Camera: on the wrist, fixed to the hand. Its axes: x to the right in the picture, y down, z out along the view.
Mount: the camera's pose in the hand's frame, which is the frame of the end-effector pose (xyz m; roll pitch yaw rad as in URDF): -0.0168 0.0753 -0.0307 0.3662 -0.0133 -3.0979
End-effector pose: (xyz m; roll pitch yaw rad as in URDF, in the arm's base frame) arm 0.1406 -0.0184 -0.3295 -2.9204 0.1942 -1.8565
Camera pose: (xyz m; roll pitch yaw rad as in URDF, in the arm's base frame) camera 0.0676 0.0175 -0.3131 -2.9874 -0.1906 1.2387
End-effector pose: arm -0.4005 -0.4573 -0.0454 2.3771 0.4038 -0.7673
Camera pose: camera -0.4136 -0.4907 0.0295 -2.0017 -0.3639 2.3504
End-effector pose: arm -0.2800 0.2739 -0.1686 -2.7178 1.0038 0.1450
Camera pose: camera -0.2797 0.1918 -0.1560 -3.1271 -1.0080 -3.0816
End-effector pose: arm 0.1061 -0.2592 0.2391 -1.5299 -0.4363 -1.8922
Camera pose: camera 0.0745 -0.2667 0.1627 1.8914 0.3921 1.2369
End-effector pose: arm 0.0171 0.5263 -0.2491 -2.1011 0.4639 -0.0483
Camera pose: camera -0.0231 0.4636 -0.2858 2.4852 -0.4946 3.0552
